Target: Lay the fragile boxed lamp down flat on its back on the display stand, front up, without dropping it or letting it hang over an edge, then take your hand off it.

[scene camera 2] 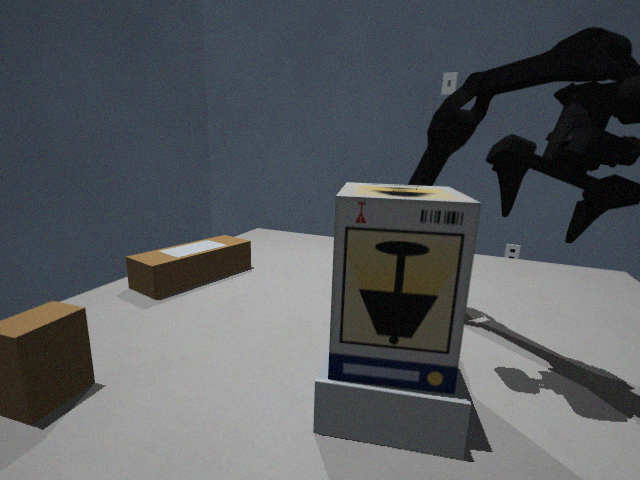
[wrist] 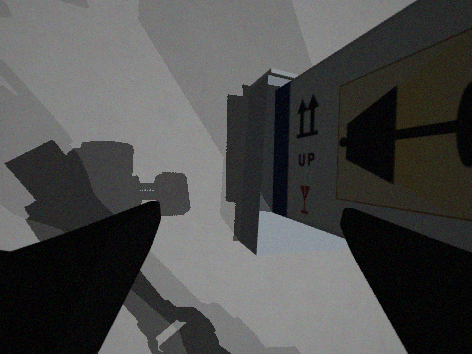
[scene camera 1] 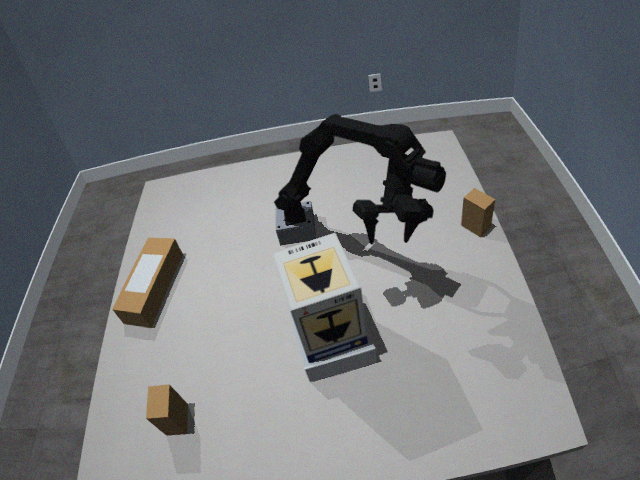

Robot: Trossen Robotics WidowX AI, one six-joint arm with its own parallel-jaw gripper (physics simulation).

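Where they show: gripper, fingertip midpoint: (scene camera 2: pixel 536 229) (wrist: pixel 251 213) (scene camera 1: pixel 388 243); arm's base at its link origin: (scene camera 1: pixel 294 217).
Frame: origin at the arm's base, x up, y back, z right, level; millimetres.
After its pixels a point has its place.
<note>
The boxed lamp (scene camera 1: pixel 332 322) {x 139, y -508, z -49 mm} (scene camera 2: pixel 398 289) {x 125, y -508, z -46 mm} (wrist: pixel 370 145) {x 148, y -407, z -109 mm} stands upright on the low grey display stand (scene camera 1: pixel 343 365) {x -30, y -529, z -52 mm} (scene camera 2: pixel 390 419) {x -31, y -529, z -51 mm} (wrist: pixel 300 240) {x -2, y -290, z -43 mm}, blue band at the bottom. In scene camera 2 its lamp drawing has the disc above and the shade below, and the red mark looks upside down. In the wrist view a side shows a lamp drawing and "UP" with arrows parallel to the blue band. My gripper (scene camera 1: pixel 389 242) {x 178, y -349, z -217 mm} (scene camera 2: pixel 537 227) {x 178, y -349, z -217 mm} (wrist: pixel 251 213) {x 178, y -349, z -217 mm} is open and empty, apart from the box, behind it and to its right in scene camera 1. The box's underside is hidden.
A long brown box (scene camera 1: pixel 147 281) {x 12, y -150, z 485 mm} (scene camera 2: pixel 191 268) {x -19, y -175, z 466 mm} with a white label lies at the left. A small brown box (scene camera 1: pixel 168 410) {x 50, y -614, z 378 mm} (scene camera 2: pixel 46 361) {x 4, y -603, z 377 mm} stands front left. Another brown box (scene camera 1: pixel 478 212) {x 28, y -173, z -542 mm} stands near the right table edge. The arm's base (scene camera 1: pixel 295 229) {x -8, y -46, z 5 mm} is behind the lamp box.
</note>
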